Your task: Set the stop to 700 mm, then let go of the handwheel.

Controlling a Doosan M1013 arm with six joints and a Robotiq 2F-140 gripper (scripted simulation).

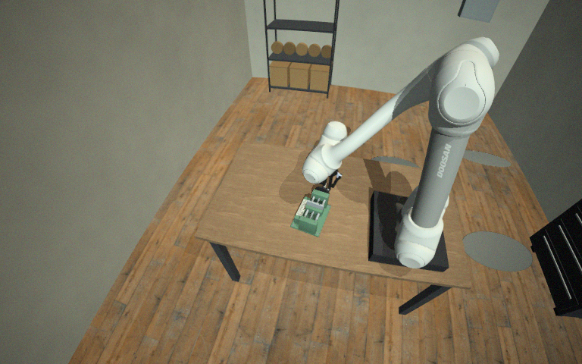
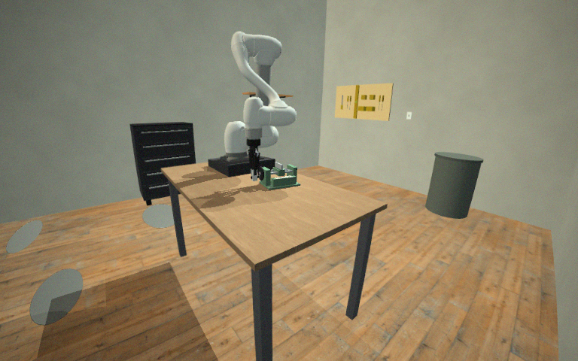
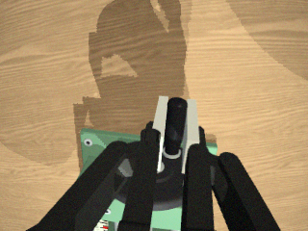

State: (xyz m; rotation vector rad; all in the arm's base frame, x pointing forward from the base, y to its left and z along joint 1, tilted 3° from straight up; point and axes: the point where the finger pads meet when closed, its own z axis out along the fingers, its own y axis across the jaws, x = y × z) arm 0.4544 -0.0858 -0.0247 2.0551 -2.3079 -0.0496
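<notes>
My gripper is now 140 mm to the right of the green stop fixture, 40 mm short of it and 20 mm below it. Also, from my hand: black crank handle: 20 mm below.
</notes>
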